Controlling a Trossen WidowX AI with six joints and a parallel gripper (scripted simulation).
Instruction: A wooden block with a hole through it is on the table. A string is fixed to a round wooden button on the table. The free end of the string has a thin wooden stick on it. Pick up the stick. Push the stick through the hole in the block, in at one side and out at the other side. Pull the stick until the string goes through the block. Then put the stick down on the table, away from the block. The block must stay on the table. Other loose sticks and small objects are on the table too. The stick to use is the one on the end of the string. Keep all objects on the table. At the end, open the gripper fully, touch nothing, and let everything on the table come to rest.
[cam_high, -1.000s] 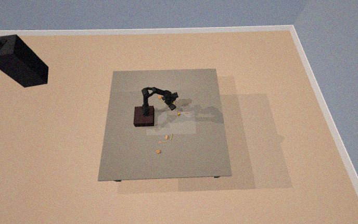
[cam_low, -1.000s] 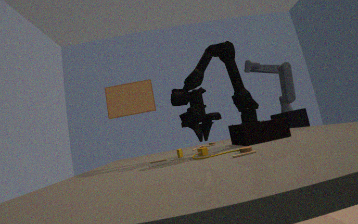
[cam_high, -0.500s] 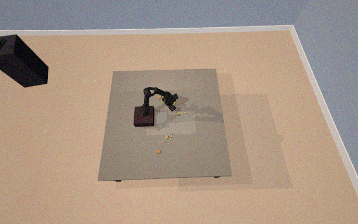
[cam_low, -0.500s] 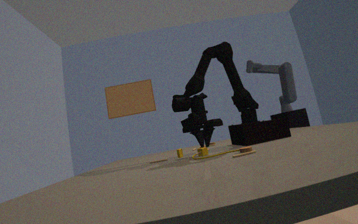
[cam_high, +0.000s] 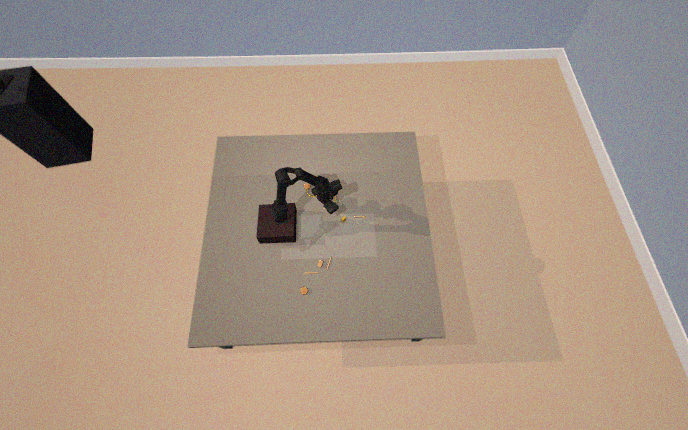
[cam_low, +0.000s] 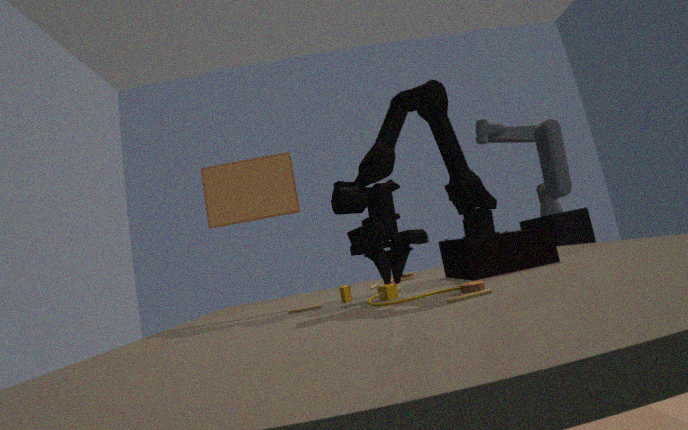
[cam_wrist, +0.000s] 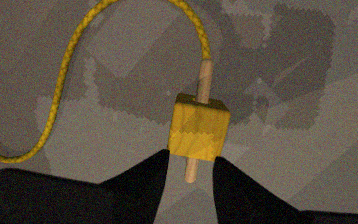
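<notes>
The thin wooden stick is 3 cm ahead of my gripper tip, 2 cm below it and 1 cm to the left of it. From my gripper tip the other things lie so: round wooden button (17 cm to the left, 9 cm behind, 2 cm below).
</notes>
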